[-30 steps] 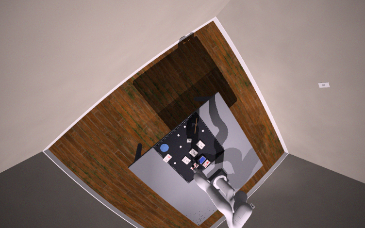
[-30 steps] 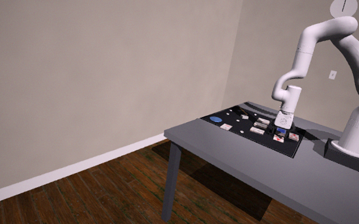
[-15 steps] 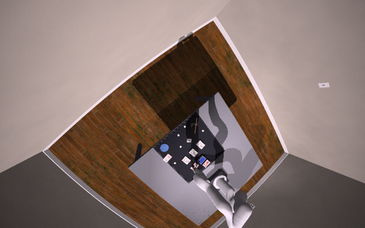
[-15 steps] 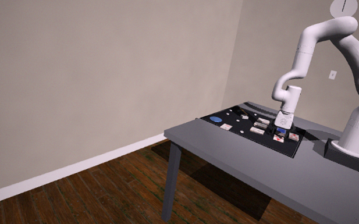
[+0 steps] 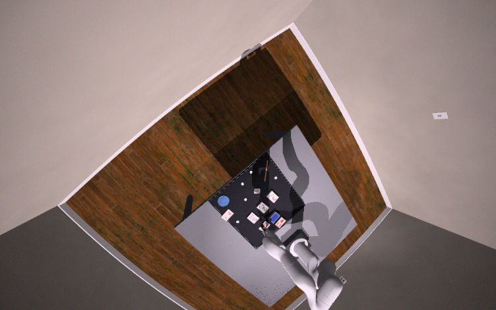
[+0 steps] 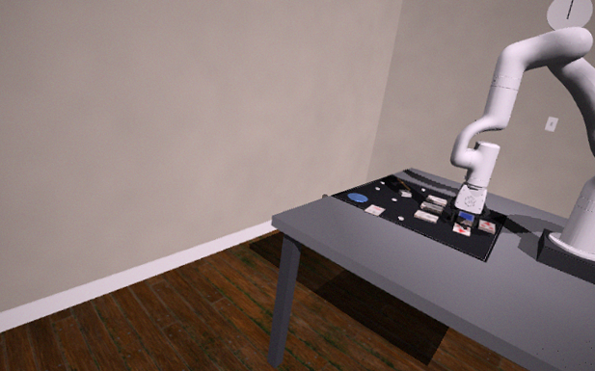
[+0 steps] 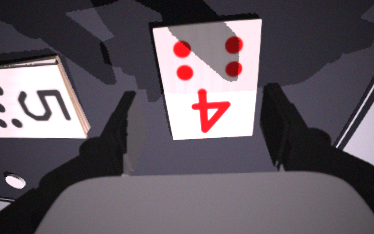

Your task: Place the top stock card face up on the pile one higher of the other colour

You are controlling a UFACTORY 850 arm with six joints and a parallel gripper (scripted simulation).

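My gripper is now 30 mm above the red 4 card and 10 mm past it. The rest, counted from my hand: red 4: 120 mm to the right, 90 mm behind, 30 mm below; black 5: 140 mm ahead, 30 mm below, 10 mm to the left; black 2: 140 mm ahead, 110 mm to the right, 20 mm below.
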